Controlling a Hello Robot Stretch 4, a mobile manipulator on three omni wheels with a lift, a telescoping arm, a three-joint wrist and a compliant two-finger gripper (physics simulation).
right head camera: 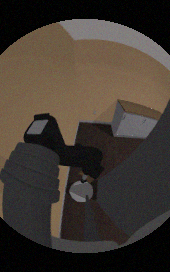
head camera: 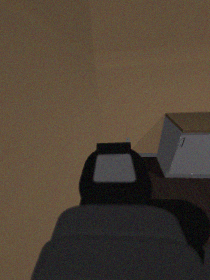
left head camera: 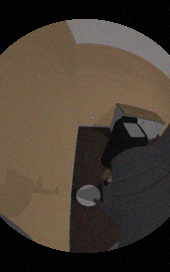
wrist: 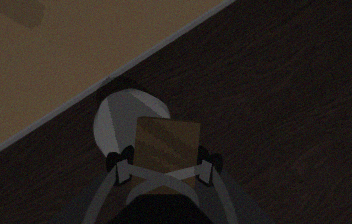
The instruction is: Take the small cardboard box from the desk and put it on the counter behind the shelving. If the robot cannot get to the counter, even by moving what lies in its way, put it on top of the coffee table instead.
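Where they show: gripper, between the fingertips: (right head camera: 87, 175) (left head camera: 107, 177) (wrist: 165, 158); robot's base, origin of its link: (right head camera: 81, 190) (left head camera: 87, 194).
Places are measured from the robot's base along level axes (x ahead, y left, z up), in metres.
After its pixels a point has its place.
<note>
The small cardboard box (wrist: 167, 142) {y -0.068, x 0.187, z 1.085 m} is brown and sits between the two fingertips in the wrist view. A bit of it (left head camera: 106, 175) {y -0.063, x 0.175, z 1.085 m} also shows in the left head view, beside the arm. My gripper (wrist: 165, 158) {y -0.087, x 0.170, z 1.036 m} (right head camera: 85, 178) {y -0.087, x 0.170, z 1.036 m} is shut on the box and holds it above the floor. The counter (head camera: 192, 150) {y -1.013, x 1.320, z 0.569 m} (left head camera: 142, 114) {y -1.435, x 1.395, z 0.883 m} (right head camera: 132, 120) {y -1.116, x 1.315, z 0.640 m} has a brown top and a pale front with handles; it stands against the far wall on the right, partly cut off or hidden by my arm and a dark grey surface. The coffee table and the desk cannot be made out.
A round white disc-like part (left head camera: 88, 195) {y -0.007, x -0.004, z 0.187 m} (right head camera: 81, 191) {y -0.013, x -0.006, z 0.187 m} (wrist: 117, 122) {y 0.065, x -0.040, z 0.187 m} shows low beside the gripper, above the dark wooden floor (wrist: 280, 115) {y -0.472, x 0.750, z -0.028 m}. A tan wall with a pale skirting board (wrist: 172, 39) {y 0.291, x 0.475, z 0.008 m} runs along the left. A large dark grey surface (right head camera: 145, 185) {y -0.298, x 0.065, z 1.285 m} fills the right of the right head view.
</note>
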